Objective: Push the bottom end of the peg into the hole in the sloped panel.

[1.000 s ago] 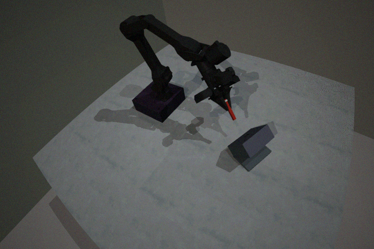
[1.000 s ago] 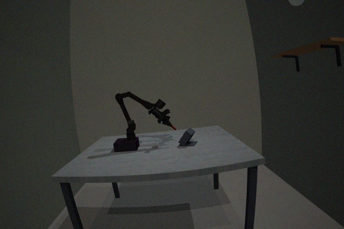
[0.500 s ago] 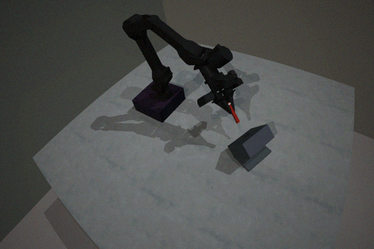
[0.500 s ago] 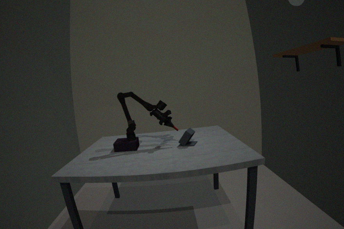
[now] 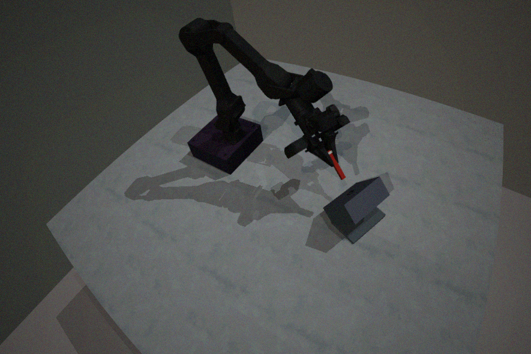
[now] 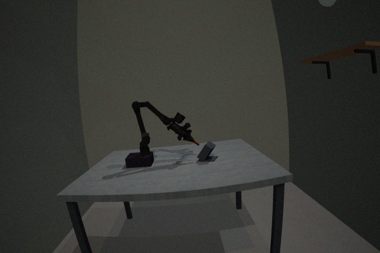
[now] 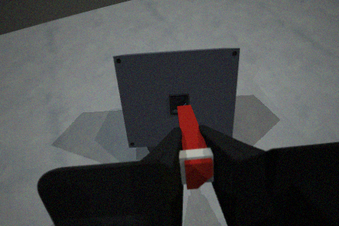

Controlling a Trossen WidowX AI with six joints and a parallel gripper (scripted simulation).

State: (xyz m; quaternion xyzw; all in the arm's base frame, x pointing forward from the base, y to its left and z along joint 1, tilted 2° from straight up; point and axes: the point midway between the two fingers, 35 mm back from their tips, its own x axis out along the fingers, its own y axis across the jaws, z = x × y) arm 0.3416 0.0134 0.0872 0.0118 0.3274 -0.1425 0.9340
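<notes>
My gripper tip is 8 cm short of the sloped grey panel, 7 cm above it and 2 cm to the left of it. From my gripper tip the other things lie so: red peg: 1 cm behind, 1 cm above; then thin flat foot plate: 13 cm below, 10 cm ahead, 3 cm to the right.
</notes>
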